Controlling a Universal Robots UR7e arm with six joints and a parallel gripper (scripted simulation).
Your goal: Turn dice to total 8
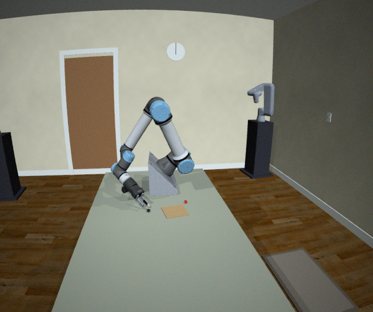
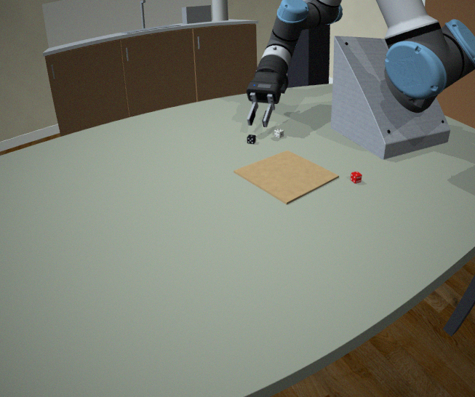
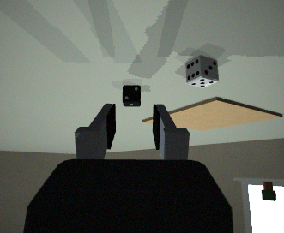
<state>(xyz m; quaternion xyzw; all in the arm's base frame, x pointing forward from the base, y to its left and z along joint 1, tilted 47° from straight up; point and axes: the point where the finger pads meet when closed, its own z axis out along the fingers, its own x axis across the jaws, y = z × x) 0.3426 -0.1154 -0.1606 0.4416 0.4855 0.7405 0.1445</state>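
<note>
Now: the white die 3 cm behind my hand, 3 cm to the left of it and 4 cm below it. Round my hand: tan mat: 7 cm ahead, 18 cm to the left, 4 cm below; then red die: 2 cm behind, 28 cm to the left, 4 cm below.
</note>
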